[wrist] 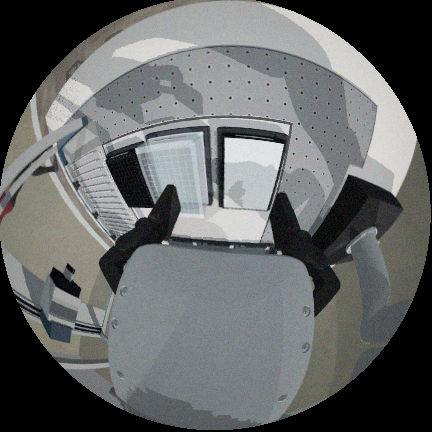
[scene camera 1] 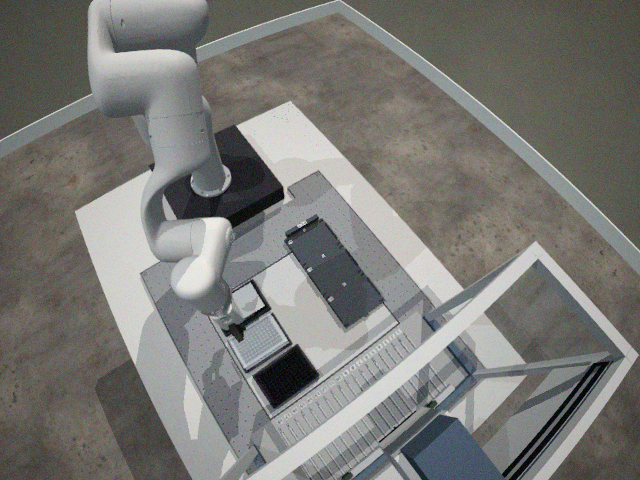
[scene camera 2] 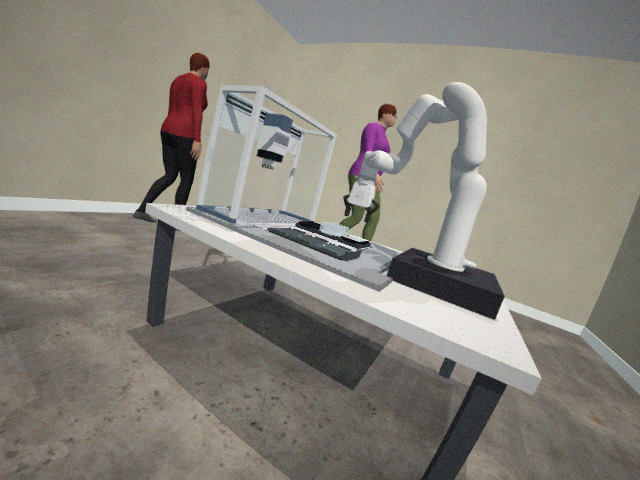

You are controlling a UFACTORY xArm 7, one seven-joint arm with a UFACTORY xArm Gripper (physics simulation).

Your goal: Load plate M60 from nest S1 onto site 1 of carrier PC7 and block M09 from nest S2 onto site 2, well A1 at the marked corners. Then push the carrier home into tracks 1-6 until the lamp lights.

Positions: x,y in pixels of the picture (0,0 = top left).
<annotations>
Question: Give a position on a glass-framed enclosure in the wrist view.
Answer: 53,226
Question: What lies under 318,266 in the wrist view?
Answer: The gripper.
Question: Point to a clear well plate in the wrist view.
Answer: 178,159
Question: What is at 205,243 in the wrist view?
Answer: A dark carrier.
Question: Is the gripper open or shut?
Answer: Open.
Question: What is the gripper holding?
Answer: Nothing.
</annotations>
